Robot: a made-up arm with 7 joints.
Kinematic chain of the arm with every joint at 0, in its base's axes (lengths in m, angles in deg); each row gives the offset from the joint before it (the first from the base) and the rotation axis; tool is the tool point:
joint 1: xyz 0 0 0.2 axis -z
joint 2: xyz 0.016 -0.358 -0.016 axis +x
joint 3: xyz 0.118 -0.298 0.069 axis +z
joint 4: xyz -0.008 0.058 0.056 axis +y
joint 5: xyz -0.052 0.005 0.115 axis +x
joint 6: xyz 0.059 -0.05 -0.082 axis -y
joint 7: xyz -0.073 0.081 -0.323 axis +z
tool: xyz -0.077 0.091 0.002
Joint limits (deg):
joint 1: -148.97..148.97
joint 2: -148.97..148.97
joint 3: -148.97..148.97
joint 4: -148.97..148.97
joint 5: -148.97..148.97
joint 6: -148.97..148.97
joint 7: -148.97..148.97
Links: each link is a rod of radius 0.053 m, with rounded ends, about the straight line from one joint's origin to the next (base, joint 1, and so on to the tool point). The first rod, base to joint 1, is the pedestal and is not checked.
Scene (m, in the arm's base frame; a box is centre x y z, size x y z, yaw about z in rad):
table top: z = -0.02
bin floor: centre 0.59 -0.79 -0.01 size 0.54 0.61 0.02 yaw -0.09
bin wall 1: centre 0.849 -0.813 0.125 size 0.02 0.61 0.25 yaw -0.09
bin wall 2: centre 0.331 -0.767 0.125 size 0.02 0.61 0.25 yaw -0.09
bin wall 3: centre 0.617 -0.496 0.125 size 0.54 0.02 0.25 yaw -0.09
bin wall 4: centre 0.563 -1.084 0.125 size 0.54 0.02 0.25 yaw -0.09
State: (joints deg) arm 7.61 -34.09 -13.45 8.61 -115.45 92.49 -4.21
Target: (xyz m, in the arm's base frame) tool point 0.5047 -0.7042 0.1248
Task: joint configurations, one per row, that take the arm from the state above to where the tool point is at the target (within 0.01 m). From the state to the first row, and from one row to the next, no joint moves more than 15 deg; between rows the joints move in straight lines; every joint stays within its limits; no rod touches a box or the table.
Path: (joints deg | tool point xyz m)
1: 2.84 -22.70 -10.83 16.70 -111.45 97.66 -6.25 | 0.3981 -0.8160 0.4567
2: -1.92 -11.31 -8.21 24.79 -107.44 102.83 -8.29 | 0.4645 -0.7890 0.2805
3: -6.69 0.08 -5.59 32.88 -103.44 108.00 -10.34 | 0.5047 -0.7042 0.1248

